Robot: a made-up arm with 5 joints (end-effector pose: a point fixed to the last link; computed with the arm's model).
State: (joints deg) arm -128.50 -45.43 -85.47 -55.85 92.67
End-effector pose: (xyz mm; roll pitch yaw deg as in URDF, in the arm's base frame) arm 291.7 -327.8 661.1 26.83 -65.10 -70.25
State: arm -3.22 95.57 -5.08 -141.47 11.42
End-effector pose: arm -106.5 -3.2 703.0 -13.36 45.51 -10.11
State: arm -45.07 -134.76 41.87 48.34 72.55
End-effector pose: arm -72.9 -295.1 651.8 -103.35 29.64 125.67
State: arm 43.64 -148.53 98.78 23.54 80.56
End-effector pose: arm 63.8 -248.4 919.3 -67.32 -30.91 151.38
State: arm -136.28 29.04 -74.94 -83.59 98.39
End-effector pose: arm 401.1 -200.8 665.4 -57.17 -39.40 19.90
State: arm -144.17 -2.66 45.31 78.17 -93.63
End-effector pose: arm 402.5 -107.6 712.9 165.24 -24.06 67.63
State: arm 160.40 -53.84 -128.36 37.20 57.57
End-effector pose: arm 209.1 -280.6 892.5 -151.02 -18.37 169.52
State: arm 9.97 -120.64 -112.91 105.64 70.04
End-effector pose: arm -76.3 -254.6 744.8 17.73 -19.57 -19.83
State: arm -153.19 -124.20 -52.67 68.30 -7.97
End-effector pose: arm 274.1 -414.5 665.2 -93.32 59.74 -110.15
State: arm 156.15 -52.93 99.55 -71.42 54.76
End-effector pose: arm 141.4 -148.9 976.4 -67.88 -33.69 -80.72
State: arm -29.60 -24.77 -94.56 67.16 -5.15
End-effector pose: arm 23.0 -207.8 420.4 72.31 -1.82 -77.29
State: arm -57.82 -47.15 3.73 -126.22 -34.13
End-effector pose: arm 187.2 -222.1 413.4 75.03 -43.28 124.71
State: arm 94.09 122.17 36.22 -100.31 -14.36
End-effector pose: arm 297.8 -143.0 979.3 -153.27 -6.85 -179.65
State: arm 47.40 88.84 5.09 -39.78 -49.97
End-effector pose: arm 18.1 75.2 969.3 -78.67 -17.94 -131.32
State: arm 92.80 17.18 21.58 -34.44 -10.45
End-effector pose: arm 48.1 99.8 958.3 -70.88 -53.48 -108.60
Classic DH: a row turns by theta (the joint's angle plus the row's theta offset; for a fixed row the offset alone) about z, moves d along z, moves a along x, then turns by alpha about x. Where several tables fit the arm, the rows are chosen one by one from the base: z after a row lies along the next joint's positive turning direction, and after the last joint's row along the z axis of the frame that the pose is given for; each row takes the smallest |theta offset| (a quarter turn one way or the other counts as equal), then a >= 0, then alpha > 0; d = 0 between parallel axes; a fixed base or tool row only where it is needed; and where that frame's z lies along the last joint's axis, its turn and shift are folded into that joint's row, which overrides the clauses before.
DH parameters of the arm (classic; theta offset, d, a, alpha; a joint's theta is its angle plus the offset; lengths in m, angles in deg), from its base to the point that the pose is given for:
base (fixed): -18.04 0.6773 0.1819 -100.18
joint 1: 73.59 -0.0355 -0.0169 71.97
joint 2: 66.07 -0.2033 0.1202 99.01
joint 3: 86.69 0.1212 -0.0378 -51.67
joint 4: 9.19 -0.033 -0.0011 -81.93
joint 5: 40.37 -0.062 -0.0201 -58.54
tool (fixed): -166.97 0.0425 0 0

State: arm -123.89 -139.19 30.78 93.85 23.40
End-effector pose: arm 115.1 -349.3 577.9 -55.05 74.67 176.36
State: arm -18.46 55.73 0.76 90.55 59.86
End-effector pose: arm -7.1 57.0 498.2 179.36 29.86 -72.14
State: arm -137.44 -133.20 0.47 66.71 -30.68
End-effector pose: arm 188.3 -408.1 636.8 -49.18 34.69 -107.42
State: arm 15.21 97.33 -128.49 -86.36 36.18
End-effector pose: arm 2.8 16.1 714.6 28.33 -13.53 56.35
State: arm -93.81 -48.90 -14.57 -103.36 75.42
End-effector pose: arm 269.5 -311.2 499.9 61.50 -26.06 -115.19
